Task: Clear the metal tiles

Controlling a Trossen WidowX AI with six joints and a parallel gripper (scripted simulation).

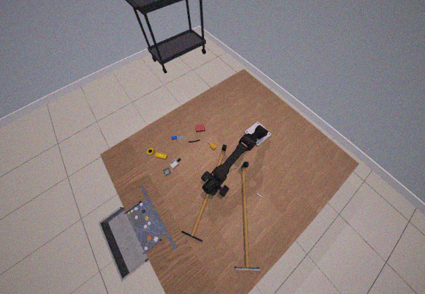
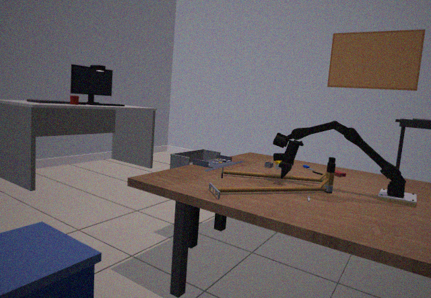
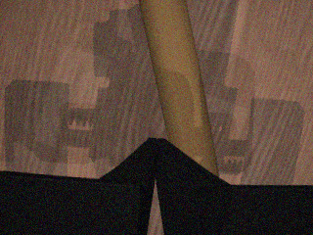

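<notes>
Now: the long scraper 5 cm above my gripper tip and 3 cm ahead of it. Round my gripper tip: scoop: 30 cm to the right, 12 cm ahead, 1 cm below; yellow ribbed bit: 26 cm to the right, 18 cm behind; long yellow-handled tool: 24 cm to the left, 8 cm behind, 5 cm above.
</notes>
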